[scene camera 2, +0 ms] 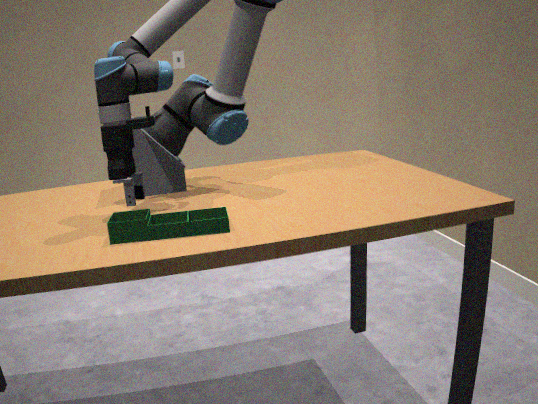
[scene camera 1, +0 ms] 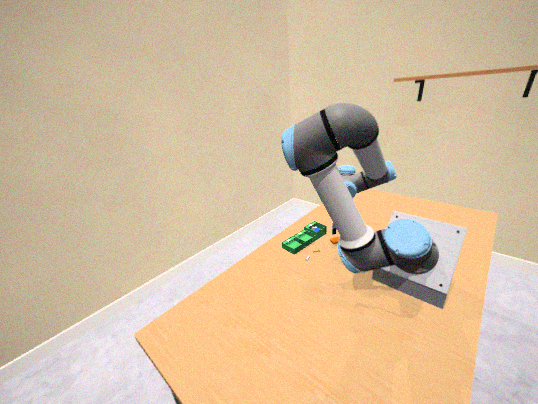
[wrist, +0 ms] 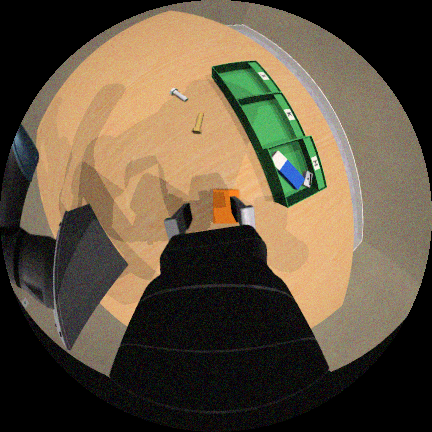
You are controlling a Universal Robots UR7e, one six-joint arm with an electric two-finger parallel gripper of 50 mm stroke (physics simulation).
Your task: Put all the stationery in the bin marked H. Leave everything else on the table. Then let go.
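Places are measured from the arm's base along level axes (x ahead, y left, z up), in metres.
Where they show: gripper, between the fingertips: point(scene camera 2: 136, 202) point(scene camera 1: 337, 236) point(wrist: 210, 207); arm's base, origin of its link: point(scene camera 2: 158, 140) point(wrist: 51, 273).
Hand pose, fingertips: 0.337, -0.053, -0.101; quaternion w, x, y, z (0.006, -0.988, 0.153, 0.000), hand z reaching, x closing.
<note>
Things, the pixels of their top centre, and the offset from my fingertips, as dx, dy, dz. "spot": a spot on its surface instead. Level surfaces: height alone.
- sticky note pad, centre of its top: point(wrist: 225, 206) point(scene camera 1: 336, 239) +0.017, -0.014, -0.030
- bin marked H, a spot on its surface: point(wrist: 276, 189) spot: +0.095, -0.020, -0.014
- white eraser, centre of its top: point(wrist: 288, 169) point(scene camera 1: 316, 231) +0.129, -0.003, -0.020
- small grey sharpener, centre of its top: point(wrist: 308, 178) +0.163, -0.030, -0.022
- silver bolt, centre of its top: point(wrist: 177, 92) point(scene camera 1: 307, 256) +0.035, +0.189, -0.027
- brass screw-like piece, centre of its top: point(wrist: 198, 120) point(scene camera 1: 316, 249) +0.039, +0.120, -0.027
- table, height of its surface: dz -0.040
- K bin, centre of its top: point(wrist: 277, 112) point(scene camera 2: 167, 211) point(scene camera 1: 304, 232) +0.140, +0.080, +0.006
- far end bin, a spot on its surface: point(wrist: 263, 76) spot: +0.174, +0.161, -0.012
A flat orange block, perhaps a sticky note pad point(scene camera 1: 335, 240) point(wrist: 223, 214), lies on the table. My gripper point(scene camera 2: 135, 199) point(wrist: 210, 207) is open and empty above it; in the wrist view the right finger overlaps the block's right edge, and the left finger stands well to its left. The bin marked H point(scene camera 2: 127, 231) point(wrist: 276, 189) is the taller end compartment of the green tray. In it lie a blue and white eraser point(scene camera 1: 316, 230) point(wrist: 290, 171) and a small grey sharpener point(wrist: 308, 179).
A silver bolt point(scene camera 1: 307, 258) point(wrist: 179, 95) and a brass screw-like piece point(scene camera 1: 316, 251) point(wrist: 198, 123) lie on the table point(scene camera 1: 260, 310) beside the tray. The K bin point(wrist: 289, 114) and the far end bin point(wrist: 263, 76) hold nothing visible. The grey robot base point(scene camera 1: 407, 287) stands behind.
</note>
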